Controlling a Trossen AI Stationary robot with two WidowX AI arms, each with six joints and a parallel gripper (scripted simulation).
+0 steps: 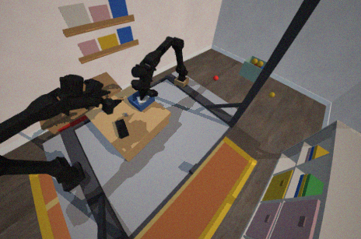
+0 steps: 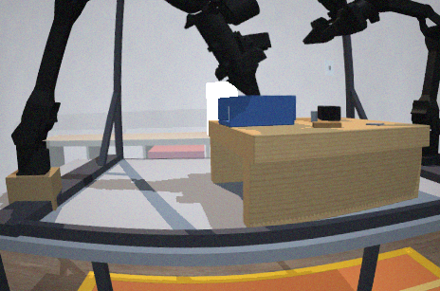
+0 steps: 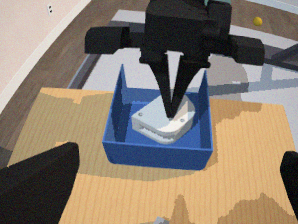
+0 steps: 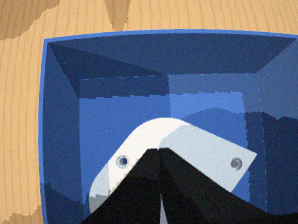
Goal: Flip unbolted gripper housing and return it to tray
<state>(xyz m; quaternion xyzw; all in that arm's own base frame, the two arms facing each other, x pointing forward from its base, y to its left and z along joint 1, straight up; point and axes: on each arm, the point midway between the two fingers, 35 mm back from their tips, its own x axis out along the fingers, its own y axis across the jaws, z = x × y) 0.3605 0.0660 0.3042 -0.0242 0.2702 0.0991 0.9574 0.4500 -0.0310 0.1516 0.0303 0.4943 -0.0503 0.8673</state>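
The blue tray lies 50 mm below my right hand, 30 mm to the left of it and 20 mm ahead of it. From my right hand the other things lie so: wooden block: 130 mm below, 120 mm to the left, 20 mm ahead.
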